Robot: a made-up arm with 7 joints. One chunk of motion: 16 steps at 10 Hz.
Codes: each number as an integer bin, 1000 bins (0 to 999) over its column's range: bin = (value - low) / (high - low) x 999, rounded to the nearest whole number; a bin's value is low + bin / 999 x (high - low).
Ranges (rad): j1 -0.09..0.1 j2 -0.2..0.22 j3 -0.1..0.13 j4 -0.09..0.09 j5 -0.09..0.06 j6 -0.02..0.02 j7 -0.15..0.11
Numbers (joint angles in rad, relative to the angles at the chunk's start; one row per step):
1: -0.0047 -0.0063 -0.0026 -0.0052 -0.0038 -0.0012 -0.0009
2: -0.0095 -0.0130 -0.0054 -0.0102 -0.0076 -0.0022 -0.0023
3: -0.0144 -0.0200 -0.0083 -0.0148 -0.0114 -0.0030 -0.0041
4: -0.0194 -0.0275 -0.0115 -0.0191 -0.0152 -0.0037 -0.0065
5: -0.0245 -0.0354 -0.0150 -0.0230 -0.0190 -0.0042 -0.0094
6: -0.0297 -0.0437 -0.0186 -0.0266 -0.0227 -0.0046 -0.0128
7: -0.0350 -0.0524 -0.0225 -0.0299 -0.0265 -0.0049 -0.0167
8: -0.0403 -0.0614 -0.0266 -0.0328 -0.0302 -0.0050 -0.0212
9: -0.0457 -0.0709 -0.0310 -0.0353 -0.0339 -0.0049 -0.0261
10: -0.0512 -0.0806 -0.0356 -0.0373 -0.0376 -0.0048 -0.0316
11: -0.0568 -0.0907 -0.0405 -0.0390 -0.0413 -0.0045 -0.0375
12: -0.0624 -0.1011 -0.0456 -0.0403 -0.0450 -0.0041 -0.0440
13: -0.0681 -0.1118 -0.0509 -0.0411 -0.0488 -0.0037 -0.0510
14: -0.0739 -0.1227 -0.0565 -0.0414 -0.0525 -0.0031 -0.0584
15: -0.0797 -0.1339 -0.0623 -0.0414 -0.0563 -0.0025 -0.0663
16: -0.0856 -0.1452 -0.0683 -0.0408 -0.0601 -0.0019 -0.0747
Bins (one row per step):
1: 448 461 423 471 574 470 573
2: 423 445 411 443 549 445 568
3: 397 428 398 417 523 425 561
4: 371 410 384 393 498 407 551
5: 344 392 369 372 473 395 540
6: 317 372 354 352 448 385 527
7: 289 351 337 334 423 377 512
8: 261 330 319 317 398 375 495
9: 233 307 300 304 374 377 476
10: 204 284 280 292 349 380 455
11: 175 260 258 283 324 387 432
12: 145 235 236 276 300 397 407
13: 115 210 213 271 274 407 380
14: 85 184 189 270 250 422 352
15: 54 157 164 270 224 437 322
16: 23 130 138 273 199 452 289

